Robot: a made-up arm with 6 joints. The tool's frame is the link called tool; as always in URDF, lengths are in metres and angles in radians. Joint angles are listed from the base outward.
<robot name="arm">
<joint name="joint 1" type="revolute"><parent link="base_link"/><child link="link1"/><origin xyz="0 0 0.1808"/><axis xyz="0 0 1"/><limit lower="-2.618" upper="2.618"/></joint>
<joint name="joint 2" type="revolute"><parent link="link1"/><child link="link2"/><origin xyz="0 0 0" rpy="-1.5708 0 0"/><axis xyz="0 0 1"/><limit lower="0" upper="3.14"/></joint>
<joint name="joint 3" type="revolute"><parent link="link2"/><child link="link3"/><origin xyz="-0.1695 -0.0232 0"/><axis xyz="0 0 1"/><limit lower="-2.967" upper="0"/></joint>
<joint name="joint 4" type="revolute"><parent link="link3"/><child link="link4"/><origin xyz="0.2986 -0.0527 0" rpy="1.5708 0 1.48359"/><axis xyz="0 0 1"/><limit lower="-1.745" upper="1.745"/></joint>
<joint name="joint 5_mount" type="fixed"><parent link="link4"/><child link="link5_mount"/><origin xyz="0 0 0"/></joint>
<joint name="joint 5" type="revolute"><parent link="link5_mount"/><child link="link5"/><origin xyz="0 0 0" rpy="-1.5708 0 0"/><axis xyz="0 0 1"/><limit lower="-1.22" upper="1.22"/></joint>
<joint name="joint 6" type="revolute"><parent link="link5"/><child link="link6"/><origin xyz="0.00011 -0.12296 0" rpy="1.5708 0 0"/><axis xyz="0 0 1"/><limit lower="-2.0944" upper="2.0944"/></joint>
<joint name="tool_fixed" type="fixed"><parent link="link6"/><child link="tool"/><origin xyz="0 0 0"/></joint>
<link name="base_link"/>
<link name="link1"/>
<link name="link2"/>
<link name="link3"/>
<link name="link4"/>
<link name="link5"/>
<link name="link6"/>
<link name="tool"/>
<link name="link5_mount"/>
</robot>
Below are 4 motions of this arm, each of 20 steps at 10 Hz.
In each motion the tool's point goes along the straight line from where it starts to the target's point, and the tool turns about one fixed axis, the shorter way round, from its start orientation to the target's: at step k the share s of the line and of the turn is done. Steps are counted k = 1, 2, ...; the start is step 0. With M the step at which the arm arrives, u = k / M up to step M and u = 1 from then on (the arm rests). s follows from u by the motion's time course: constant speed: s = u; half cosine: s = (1 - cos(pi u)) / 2; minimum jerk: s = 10 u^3 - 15 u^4 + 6 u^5.
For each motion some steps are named. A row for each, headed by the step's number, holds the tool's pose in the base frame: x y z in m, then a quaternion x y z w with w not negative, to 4 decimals.
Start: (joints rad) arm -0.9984 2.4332 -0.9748 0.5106 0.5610 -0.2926
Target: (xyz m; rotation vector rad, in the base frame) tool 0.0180 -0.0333 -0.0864 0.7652 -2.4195 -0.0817
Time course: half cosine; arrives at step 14
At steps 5, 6, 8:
5: 0.0998 -0.1141 -0.1181 -0.3295 -0.9188 -0.1480 0.1593
6: 0.0878 -0.1022 -0.1135 -0.2410 -0.9432 -0.1336 0.1856
8: 0.0624 -0.0771 -0.1036 -0.0485 -0.9657 -0.0994 0.2349

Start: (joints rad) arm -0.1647 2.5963 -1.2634 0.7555 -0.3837 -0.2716
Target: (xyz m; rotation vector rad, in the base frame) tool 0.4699 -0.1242 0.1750 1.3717 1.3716 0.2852
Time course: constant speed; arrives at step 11
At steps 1, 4, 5, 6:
1: 0.3489 -0.0912 -0.0989 0.3499 0.8709 -0.0621 0.3394
4: 0.3852 -0.1011 -0.0167 0.4300 0.8018 -0.0068 0.4149
5: 0.3973 -0.1044 0.0107 0.4549 0.7751 0.0117 0.4384
6: 0.4094 -0.1077 0.0380 0.4788 0.7467 0.0302 0.4608

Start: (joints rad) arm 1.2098 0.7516 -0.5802 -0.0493 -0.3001 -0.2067
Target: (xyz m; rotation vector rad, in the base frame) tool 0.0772 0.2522 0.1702 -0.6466 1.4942 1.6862
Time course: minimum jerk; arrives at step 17
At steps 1, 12, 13, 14, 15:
1: 0.1096 0.2956 0.3404 -0.4229 0.4630 0.3631 0.6892
12: 0.0823 0.2590 0.1967 -0.2854 0.5764 0.6247 0.4429
13: 0.0801 0.2561 0.1853 -0.2722 0.5815 0.6415 0.4198
14: 0.0785 0.2540 0.1773 -0.2627 0.5848 0.6531 0.4031
15: 0.0776 0.2528 0.1725 -0.2570 0.5866 0.6597 0.3932

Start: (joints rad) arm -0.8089 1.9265 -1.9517 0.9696 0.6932 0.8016
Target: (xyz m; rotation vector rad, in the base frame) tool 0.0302 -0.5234 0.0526 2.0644 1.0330 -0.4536
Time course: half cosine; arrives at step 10
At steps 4, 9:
4: 0.2566 -0.3773 0.2526 0.7612 0.4305 0.2279 0.4281
9: 0.0387 -0.5179 0.0601 0.8108 0.4076 -0.1629 0.3872

